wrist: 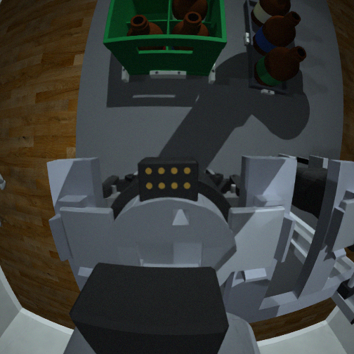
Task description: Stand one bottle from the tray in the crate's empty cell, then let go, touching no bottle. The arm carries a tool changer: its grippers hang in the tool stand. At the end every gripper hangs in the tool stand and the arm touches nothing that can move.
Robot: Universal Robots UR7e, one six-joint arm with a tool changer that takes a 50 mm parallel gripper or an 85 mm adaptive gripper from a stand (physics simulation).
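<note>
The green crate [167,40] is at the top left, cut off by the view's edge. Brown bottles [140,27] [192,27] [190,9] stand in it; no bottle shows behind the front left one. The dark tray [254,86] at the upper right holds bottles with a green label [279,67], a blue label [275,36] and a pale label [267,10]. The arm's black changer block [150,305] shows at the bottom with no gripper seen on it. Below it, a hanging gripper's grey top plate and gold contacts [167,179] lie uncovered; its fingertips are hidden.
The tool stand's pale holders [75,185] [270,182] flank the hanging gripper closely. Another dark tool [311,190] hangs in the bay at the right. White brackets [167,74] sit at the crate's foot. The arm's shadow falls across the grey table top [125,130].
</note>
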